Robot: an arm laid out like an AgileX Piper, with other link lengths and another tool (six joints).
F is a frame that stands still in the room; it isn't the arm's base.
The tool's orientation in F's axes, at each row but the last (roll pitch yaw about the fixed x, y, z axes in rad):
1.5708 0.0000 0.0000
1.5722 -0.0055 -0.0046
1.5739 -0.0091 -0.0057
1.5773 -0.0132 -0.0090
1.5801 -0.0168 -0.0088
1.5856 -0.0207 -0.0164
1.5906 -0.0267 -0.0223
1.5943 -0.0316 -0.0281
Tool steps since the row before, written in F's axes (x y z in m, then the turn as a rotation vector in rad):
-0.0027 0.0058 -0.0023 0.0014 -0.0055 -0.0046
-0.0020 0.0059 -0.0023 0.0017 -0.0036 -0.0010
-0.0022 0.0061 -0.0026 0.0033 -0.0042 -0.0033
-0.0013 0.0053 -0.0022 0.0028 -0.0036 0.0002
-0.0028 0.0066 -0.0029 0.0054 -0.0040 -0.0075
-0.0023 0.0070 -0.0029 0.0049 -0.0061 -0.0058
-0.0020 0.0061 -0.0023 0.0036 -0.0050 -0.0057
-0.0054 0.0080 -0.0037 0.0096 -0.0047 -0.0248
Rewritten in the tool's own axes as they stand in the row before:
-0.0027 -0.0023 -0.0058 0.0014 -0.0046 0.0055
-0.0020 -0.0023 -0.0059 0.0017 -0.0010 0.0036
-0.0023 -0.0026 -0.0061 0.0033 -0.0033 0.0042
-0.0014 -0.0022 -0.0053 0.0028 0.0002 0.0036
-0.0029 -0.0029 -0.0065 0.0053 -0.0076 0.0040
-0.0025 -0.0030 -0.0069 0.0049 -0.0058 0.0061
-0.0022 -0.0024 -0.0060 0.0036 -0.0057 0.0050
-0.0057 -0.0037 -0.0078 0.0089 -0.0250 0.0050

